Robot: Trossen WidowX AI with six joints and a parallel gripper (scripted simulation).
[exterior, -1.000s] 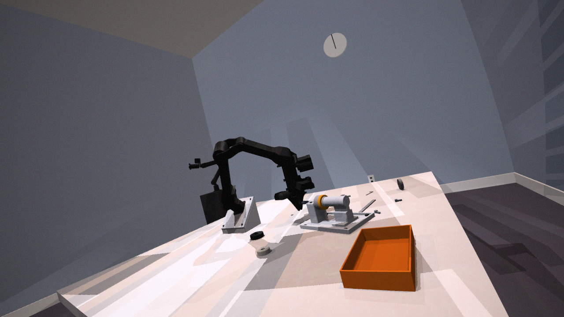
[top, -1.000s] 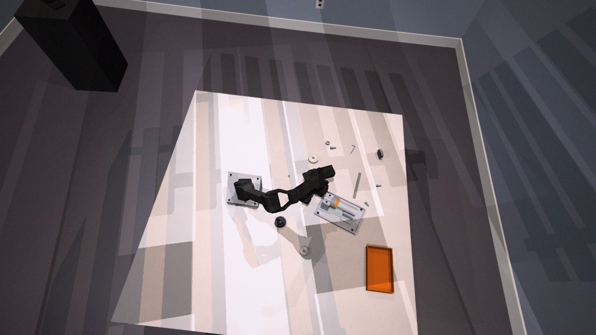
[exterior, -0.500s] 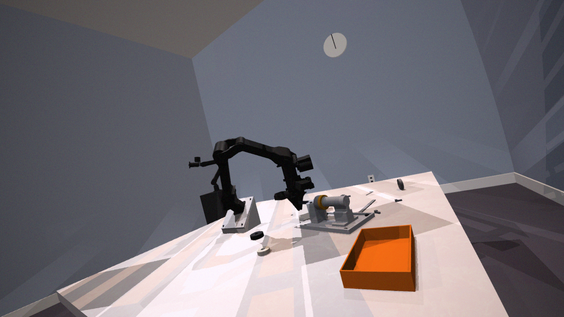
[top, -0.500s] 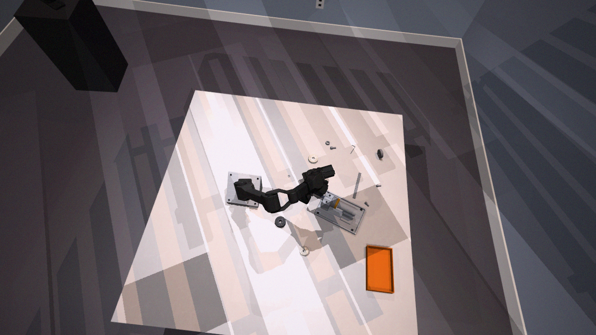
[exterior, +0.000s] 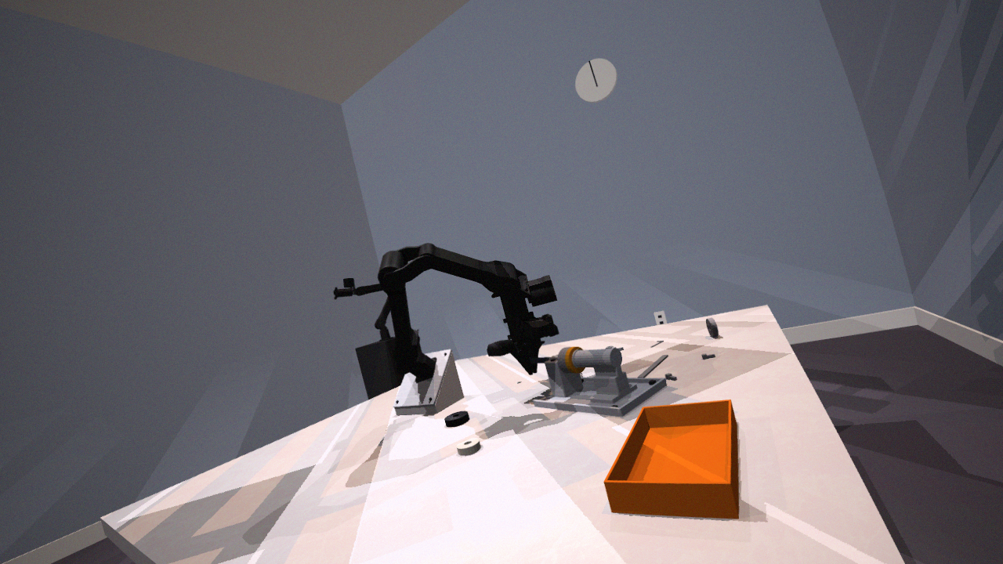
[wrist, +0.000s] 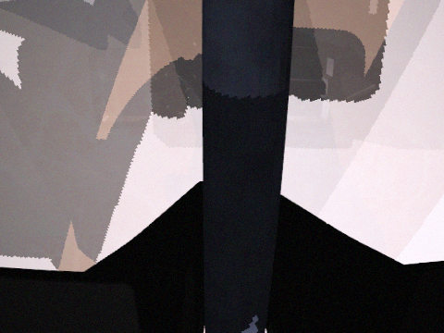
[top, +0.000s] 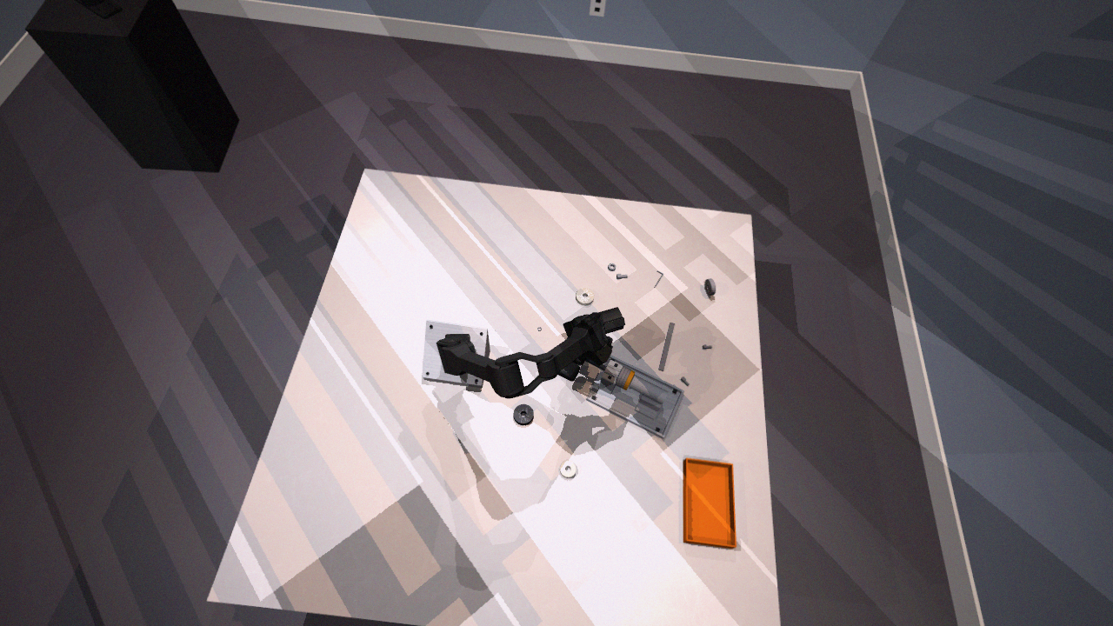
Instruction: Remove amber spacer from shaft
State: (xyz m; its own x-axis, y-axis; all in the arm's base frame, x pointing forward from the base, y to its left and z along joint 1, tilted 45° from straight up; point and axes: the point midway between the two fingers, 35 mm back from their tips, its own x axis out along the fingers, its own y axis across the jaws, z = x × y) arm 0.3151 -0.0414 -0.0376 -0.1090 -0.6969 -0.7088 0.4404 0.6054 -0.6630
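The dark shaft lies 6 cm ahead of my gripper tip, 3 cm to the right of it and 3 cm above it. The rest, counted from my gripper tip: amber spacer 14 cm ahead, 7 cm to the right, 3 cm above; black disc 15 cm to the right, 14 cm behind, 4 cm below; grey shaft fixture 17 cm ahead, 9 cm to the right.
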